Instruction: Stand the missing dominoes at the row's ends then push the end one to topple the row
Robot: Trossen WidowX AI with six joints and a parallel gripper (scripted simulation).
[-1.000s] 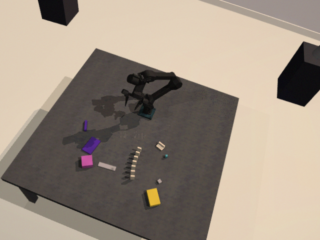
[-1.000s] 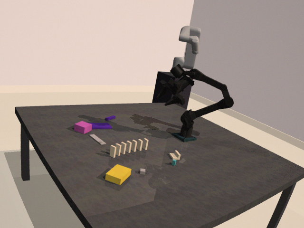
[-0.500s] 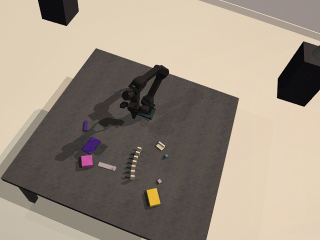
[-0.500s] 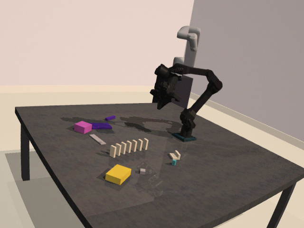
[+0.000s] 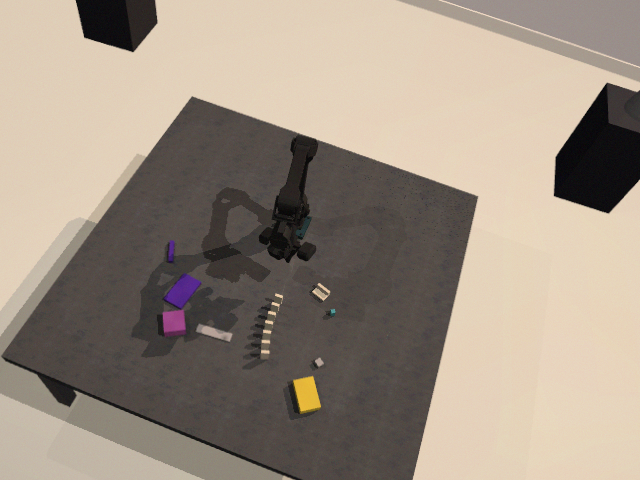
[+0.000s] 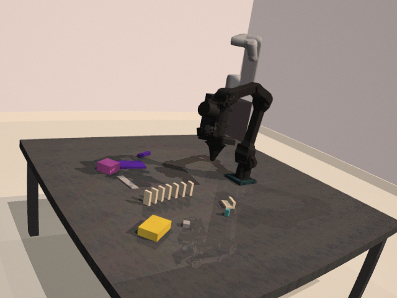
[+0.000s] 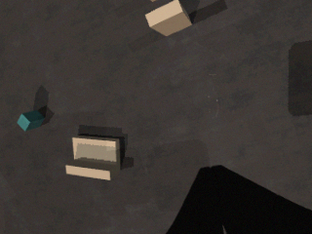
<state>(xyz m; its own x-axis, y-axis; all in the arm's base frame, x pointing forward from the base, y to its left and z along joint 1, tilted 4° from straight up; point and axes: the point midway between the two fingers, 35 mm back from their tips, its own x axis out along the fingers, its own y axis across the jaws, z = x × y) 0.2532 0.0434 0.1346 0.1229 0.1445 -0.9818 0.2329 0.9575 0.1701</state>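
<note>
Right now my gripper tip is 7 cm short of the teal cube, 19 cm to the right of it and 12 cm above it. Also, from my gripper tip: purple flat block (16 cm ahead, 31 cm to the right, 12 cm below); small grey cube (26 cm ahead, 20 cm to the left, 12 cm below); grey strip (27 cm ahead, 16 cm to the right, 12 cm below).
</note>
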